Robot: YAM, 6 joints.
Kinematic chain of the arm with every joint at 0, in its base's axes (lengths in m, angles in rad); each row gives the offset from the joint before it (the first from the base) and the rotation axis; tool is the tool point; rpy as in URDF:
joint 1: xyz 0 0 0.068 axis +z
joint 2: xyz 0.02 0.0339 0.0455 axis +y
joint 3: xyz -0.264 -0.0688 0 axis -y
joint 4: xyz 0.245 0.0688 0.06 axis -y
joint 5: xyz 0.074 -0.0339 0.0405 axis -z
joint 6: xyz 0.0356 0 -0.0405 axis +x
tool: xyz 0 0 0 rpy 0 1.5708 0
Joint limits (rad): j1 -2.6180..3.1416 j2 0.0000..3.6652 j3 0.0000..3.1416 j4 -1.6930..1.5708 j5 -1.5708..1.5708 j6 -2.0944..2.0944
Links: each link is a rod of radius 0.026 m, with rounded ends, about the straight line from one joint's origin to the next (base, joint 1, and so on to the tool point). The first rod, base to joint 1, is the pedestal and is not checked.
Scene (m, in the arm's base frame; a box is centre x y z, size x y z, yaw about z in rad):
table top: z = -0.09
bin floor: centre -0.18 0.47 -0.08 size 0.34 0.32 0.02 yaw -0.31
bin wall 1: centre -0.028 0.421 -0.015 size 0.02 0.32 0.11 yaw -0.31
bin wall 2: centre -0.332 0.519 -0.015 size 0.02 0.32 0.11 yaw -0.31
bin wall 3: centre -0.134 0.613 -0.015 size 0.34 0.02 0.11 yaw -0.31
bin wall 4: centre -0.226 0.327 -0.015 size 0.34 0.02 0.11 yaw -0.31
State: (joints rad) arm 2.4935 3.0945 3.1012 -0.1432 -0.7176 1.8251
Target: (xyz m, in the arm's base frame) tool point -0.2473 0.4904 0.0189
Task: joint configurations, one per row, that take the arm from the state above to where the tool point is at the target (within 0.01 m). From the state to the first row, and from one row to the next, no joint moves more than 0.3 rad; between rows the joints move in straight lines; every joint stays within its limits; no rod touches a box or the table.
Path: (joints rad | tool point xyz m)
1: 2.3261 2.9455 2.8727 -0.3881 -0.7447 1.8251 | -0.4408 0.4330 0.1624
2: 2.1588 2.7966 2.6443 -0.6331 -0.7717 1.8251 | -0.3480 0.4772 0.1545
3: 1.9914 2.6476 2.4158 -0.8780 -0.7988 1.8251 | -0.2473 0.4904 0.1523
4: 1.9924 2.8977 2.4046 -0.7894 -0.7779 1.8251 | -0.2473 0.4904 0.0189

